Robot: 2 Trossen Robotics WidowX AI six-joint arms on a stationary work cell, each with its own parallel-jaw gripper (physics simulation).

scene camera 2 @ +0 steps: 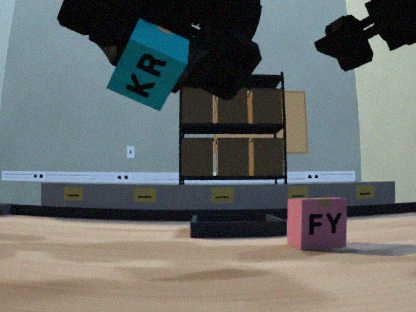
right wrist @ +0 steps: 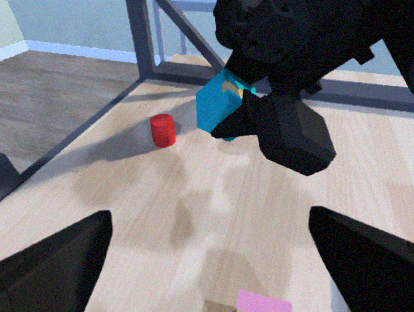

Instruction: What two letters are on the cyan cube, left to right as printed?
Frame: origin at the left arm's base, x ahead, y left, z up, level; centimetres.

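Seen in the pictures: left gripper, between the fingertips: (scene camera 2: 146, 74) (right wrist: 212, 117); right gripper, between the fingertips: (scene camera 2: 341, 32) (right wrist: 212, 218).
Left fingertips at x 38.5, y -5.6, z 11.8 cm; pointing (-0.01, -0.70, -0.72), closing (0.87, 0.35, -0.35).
Observation:
A point is followed by its place in that frame.
The cyan cube (scene camera 2: 147, 72) {x 38.6, y -5.8, z 11.9 cm} (right wrist: 212, 106) {x 40.5, y -4.9, z 14.3 cm} is held tilted above the table. In scene camera 2 its facing side shows black letters turned sideways, with K at the lower left and R at the upper right; read upward along the face they are K, then R. My left gripper (scene camera 2: 161, 56) {x 38.5, y -5.6, z 11.8 cm} (right wrist: 212, 117) {x 38.5, y -5.6, z 11.8 cm} is shut on the cyan cube, with one dark finger on each side of it. My right gripper (right wrist: 212, 218) {x 55.6, y -0.1, z 18.1 cm} is open and empty, its two fingertips wide apart at the bottom of the right wrist view.
A pink cube (scene camera 2: 325, 225) {x 53.4, y 1.2, z 0.2 cm} (right wrist: 264, 301) {x 51.4, y 3.2, z 2.6 cm} marked FY stands on the table. A low dark tray (scene camera 2: 240, 231) {x 46.6, y 12.4, z -1.2 cm} lies behind it to the left. A red cylinder (right wrist: 163, 131) {x 29.4, y -17.2, z 1.5 cm} stands near the table's edge. A shelf rack (scene camera 2: 232, 129) with boxes stands in the background.

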